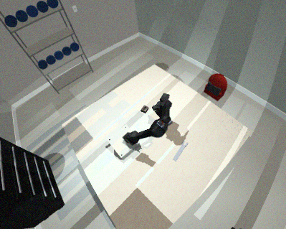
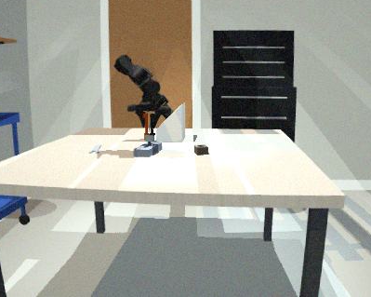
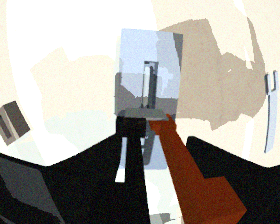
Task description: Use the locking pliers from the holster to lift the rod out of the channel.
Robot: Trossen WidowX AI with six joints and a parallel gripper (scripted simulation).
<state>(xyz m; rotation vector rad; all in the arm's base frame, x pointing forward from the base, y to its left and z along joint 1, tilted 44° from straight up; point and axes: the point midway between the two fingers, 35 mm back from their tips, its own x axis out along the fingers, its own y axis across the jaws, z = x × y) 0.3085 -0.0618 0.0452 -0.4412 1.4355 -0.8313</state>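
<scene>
Right now my gripper tip is 90 mm above the grey channel block. Also, from my gripper tip: holster 20 mm ahead, 230 mm to the left, 100 mm below; then flat forked metal piece 50 mm behind, 260 mm to the right, 110 mm below.
</scene>
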